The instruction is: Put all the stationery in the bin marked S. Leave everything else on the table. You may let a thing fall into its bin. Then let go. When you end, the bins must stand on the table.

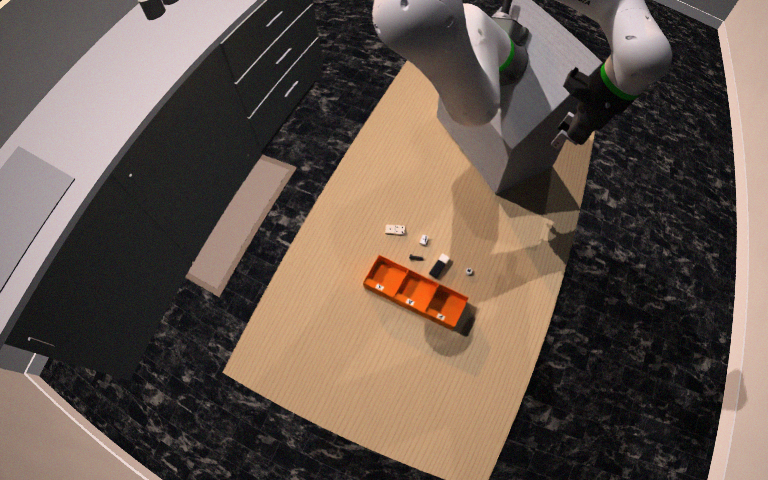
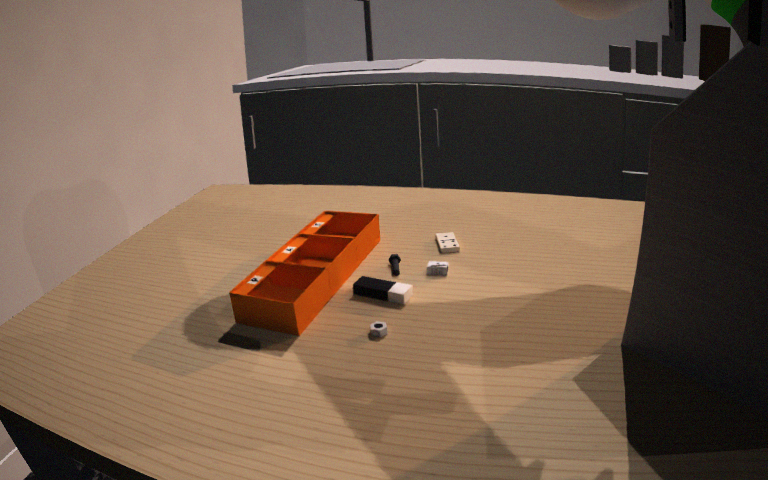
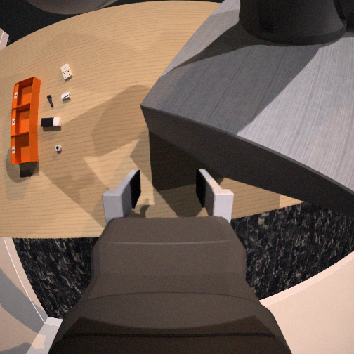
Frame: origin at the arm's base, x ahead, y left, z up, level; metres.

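Where they show: gripper, between the fingertips: [image 1: 558,138] [image 2: 717,40]; arm's base, origin of its link: [image 1: 502,60].
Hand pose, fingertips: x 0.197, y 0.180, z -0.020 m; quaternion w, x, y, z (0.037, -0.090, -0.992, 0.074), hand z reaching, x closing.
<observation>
Things, the pixels of their top centre, and the offset from my fingertips. "spot": a spot on its surface instead. Level surfaces: height alone.
- black-and-white eraser, centre of its top: [image 2: 382,284] [image 1: 439,265] dy -0.191, dx +0.284, dz -0.292 m
- orange three-compartment bin row, a spot on its surface: [image 2: 263,311] spot: dy -0.099, dx +0.394, dz -0.282 m
- small silvery-white block, centre of its top: [image 2: 437,263] [image 1: 424,239] dy -0.252, dx +0.227, dz -0.293 m
- black bolt, centre of its top: [image 2: 395,259] [image 1: 416,256] dy -0.255, dx +0.281, dz -0.291 m
- metal nut, centre of its top: [image 2: 378,325] [image 1: 469,270] dy -0.112, dx +0.272, dz -0.296 m
- white domino, centre of its top: [image 2: 447,239] [image 1: 395,229] dy -0.334, dx +0.223, dz -0.298 m
- table, height of its surface: dz -0.305 m
A black-and-white eraser [image 1: 437,268] [image 2: 373,288] [image 3: 49,122] lies flat beside the orange three-compartment bin row [image 1: 424,310] [image 2: 263,311] [image 3: 34,120], which stands upright on the table. Its small labels are too blurred to read surely. A small silvery-white block [image 1: 424,240] [image 2: 437,268] [image 3: 66,96], perhaps a sharpener, lies farther from the bins. The compartments look empty where their insides show. My gripper [image 1: 560,130] [image 3: 167,180] is open and empty, high beside the robot's pedestal, far from the eraser and the bins.
A black bolt [image 1: 416,258] [image 2: 395,264] [image 3: 50,100], a metal nut [image 1: 469,274] [image 2: 378,334] [image 3: 58,151] and a white domino [image 1: 395,229] [image 2: 447,242] [image 3: 66,72] lie on the table [image 1: 339,367]. The grey pedestal [image 1: 475,152] [image 2: 696,226] [image 3: 240,85] rises close to the gripper.
</observation>
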